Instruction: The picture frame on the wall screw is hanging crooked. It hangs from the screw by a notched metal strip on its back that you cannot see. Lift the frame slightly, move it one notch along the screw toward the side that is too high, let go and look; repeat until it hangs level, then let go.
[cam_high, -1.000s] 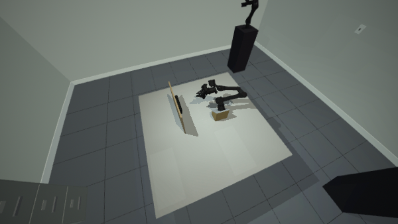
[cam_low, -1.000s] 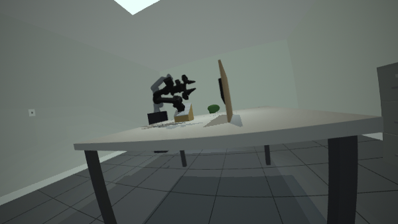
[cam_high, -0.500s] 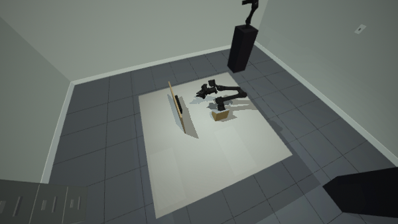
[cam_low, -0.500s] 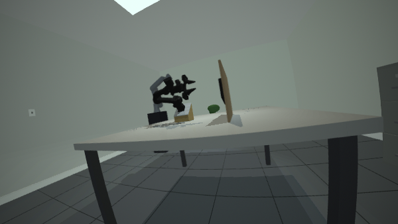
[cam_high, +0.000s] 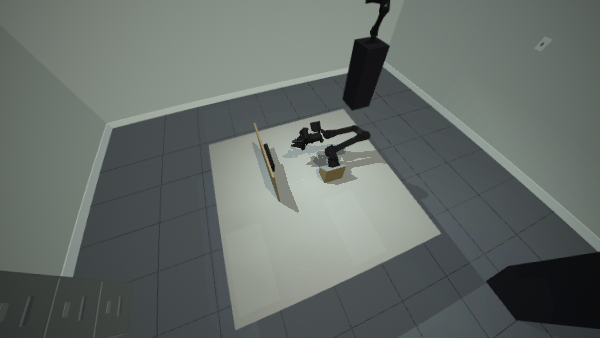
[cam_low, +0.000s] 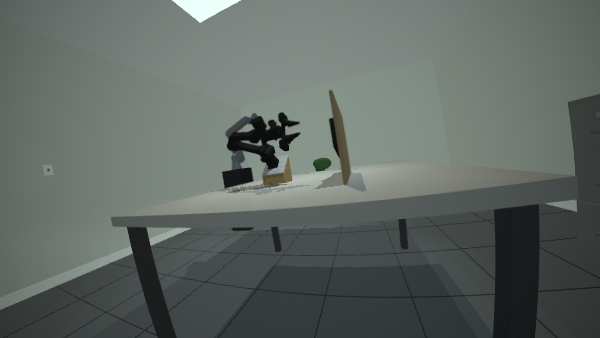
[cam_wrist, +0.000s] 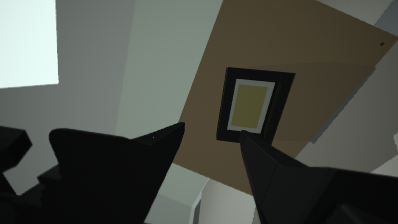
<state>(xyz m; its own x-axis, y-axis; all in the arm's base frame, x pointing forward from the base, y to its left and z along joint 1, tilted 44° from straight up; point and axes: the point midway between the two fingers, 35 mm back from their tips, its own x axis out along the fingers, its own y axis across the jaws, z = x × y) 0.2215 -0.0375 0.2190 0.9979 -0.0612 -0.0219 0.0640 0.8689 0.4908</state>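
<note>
Right now my gripper tip is 17 cm short of the picture frame, 8 cm above it and 1 cm to the left of it. The rest, counted from my gripper tip: panel (18 cm ahead, 10 cm below, 1 cm to the left).
</note>
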